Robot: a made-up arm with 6 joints.
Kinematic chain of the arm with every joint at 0, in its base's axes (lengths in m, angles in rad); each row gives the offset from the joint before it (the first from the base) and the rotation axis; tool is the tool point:
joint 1: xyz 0 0 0.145 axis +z
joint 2: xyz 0 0.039 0 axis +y
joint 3: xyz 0 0 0.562 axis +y
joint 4: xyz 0 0 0.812 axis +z
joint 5: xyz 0 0 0 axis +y
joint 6: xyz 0 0 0.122 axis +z
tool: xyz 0 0 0
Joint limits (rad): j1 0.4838..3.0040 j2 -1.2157..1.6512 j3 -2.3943..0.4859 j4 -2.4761..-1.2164 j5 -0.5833..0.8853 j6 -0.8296..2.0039
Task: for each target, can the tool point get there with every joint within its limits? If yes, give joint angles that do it. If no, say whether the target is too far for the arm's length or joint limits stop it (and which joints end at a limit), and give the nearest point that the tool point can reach.
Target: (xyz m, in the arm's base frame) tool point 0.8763 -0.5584 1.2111
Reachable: yes | joints 2.5720 -0.7676 -0.0127 -1.4643 0.3479 0.0429
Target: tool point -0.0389 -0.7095 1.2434
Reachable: yes | joints 1.5146 0.0682 -0.9761 -2.3176 0.4630 1.0411
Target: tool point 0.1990 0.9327 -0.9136
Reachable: no: joint limits stop it (at a limit: joint 2, joint 3, joint 4, joint 5) | nearest point 0.2724 1.2767 -0.4350 | short by 0.594 m
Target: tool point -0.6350 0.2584 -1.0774
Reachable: no: joint limits stop it (at a limit: joint 1, joint 2, joint 5) | nearest point -0.4674 -0.1257 -0.5718 | short by 0.657 m
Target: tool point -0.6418 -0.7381 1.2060
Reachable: yes | joints 0.8445 -0.4357 -0.4965 -1.5469 0.4161 0.5850
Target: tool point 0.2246 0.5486 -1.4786
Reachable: no: too far | nearest point 0.3394 -0.0241 -0.5575 | short by 1.091 m
